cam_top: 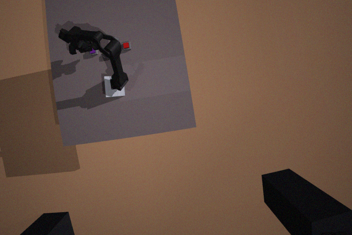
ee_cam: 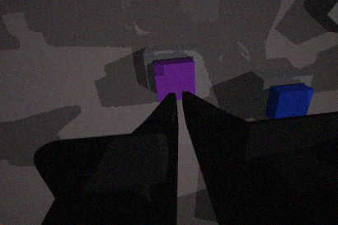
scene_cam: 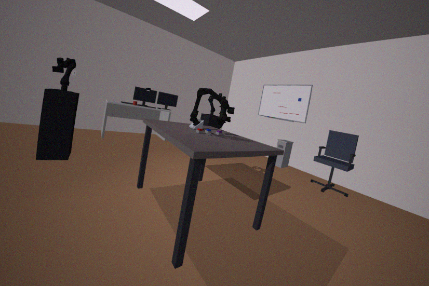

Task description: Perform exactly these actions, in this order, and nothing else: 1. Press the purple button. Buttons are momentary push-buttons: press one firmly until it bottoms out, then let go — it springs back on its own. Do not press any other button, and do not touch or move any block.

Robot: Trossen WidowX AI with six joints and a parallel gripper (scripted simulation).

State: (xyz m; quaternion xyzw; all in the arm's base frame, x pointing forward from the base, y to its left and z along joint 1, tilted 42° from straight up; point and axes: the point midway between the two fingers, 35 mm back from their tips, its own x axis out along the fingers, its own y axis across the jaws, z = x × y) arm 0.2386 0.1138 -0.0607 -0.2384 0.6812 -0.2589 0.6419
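Right now the purple button is 3 cm below my gripper tip. The rest, counted from my gripper tip: red button 1 cm behind, 22 cm to the right, 3 cm below; then blue button 4 cm behind, 11 cm to the right, 3 cm below; then small grey block 4 cm ahead, 16 cm to the right, 6 cm below.
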